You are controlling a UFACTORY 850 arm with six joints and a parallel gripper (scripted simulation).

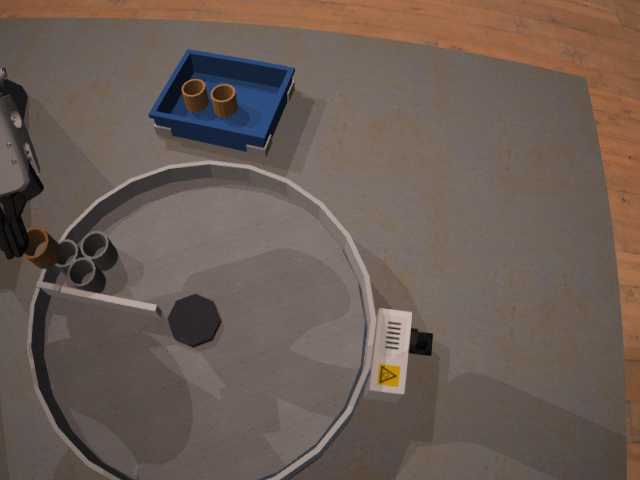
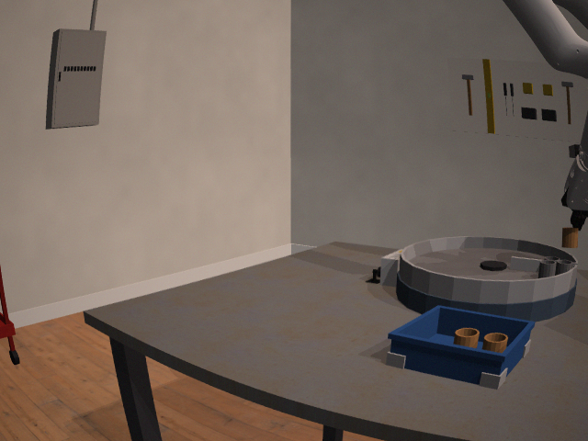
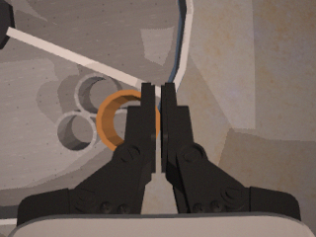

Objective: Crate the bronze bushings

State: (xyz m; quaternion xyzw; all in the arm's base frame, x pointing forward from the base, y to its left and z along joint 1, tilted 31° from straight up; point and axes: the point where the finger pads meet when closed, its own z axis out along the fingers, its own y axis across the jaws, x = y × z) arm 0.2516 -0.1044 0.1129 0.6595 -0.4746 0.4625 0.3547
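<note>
Now: the blue crate 320 mm to the left of my hand, 190 mm ahead of it and 150 mm below it. From my hand the other things lie so: turning table 200 mm ahead, 120 mm below, 40 mm to the right.
</note>
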